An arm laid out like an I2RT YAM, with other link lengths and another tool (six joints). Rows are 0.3 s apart.
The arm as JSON. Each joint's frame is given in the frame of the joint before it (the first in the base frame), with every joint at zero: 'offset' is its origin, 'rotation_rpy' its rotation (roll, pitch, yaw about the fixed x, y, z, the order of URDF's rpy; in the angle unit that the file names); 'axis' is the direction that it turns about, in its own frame. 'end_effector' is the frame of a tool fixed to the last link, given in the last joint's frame.
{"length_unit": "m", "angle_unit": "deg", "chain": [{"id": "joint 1", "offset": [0.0, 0.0, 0.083], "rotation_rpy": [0.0, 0.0, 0.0], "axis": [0.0, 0.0, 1.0]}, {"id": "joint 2", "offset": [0.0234, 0.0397, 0.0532], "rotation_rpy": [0.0, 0.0, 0.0], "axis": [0.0, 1.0, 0.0]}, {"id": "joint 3", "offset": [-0.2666, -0.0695, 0.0], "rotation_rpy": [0.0, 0.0, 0.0], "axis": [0.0, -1.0, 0.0]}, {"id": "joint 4", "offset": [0.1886, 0.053, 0.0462], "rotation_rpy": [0.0, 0.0, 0.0], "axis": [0.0, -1.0, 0.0]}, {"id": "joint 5", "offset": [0.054, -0.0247, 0.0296], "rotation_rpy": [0.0, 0.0, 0.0], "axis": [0.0, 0.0, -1.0]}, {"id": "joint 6", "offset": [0.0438, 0.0, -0.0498], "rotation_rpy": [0.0, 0.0, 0.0], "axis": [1.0, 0.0, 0.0]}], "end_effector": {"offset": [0.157, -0.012, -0.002], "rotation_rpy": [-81.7, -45.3, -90.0]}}
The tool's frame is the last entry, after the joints.
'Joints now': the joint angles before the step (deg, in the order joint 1, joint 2, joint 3, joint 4, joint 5, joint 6). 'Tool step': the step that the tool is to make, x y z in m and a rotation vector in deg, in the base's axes. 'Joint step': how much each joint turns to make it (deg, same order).
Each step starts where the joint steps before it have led.
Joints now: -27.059, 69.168, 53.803, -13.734, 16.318, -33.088
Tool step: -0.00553, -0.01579, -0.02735, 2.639, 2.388, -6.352
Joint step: -0.245, 4.865, -1.211, 1.308, 4.554, 4.494
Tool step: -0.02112, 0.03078, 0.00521, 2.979, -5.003, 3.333
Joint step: -0.029, -10.606, -4.842, -3.450, -5.501, 2.463
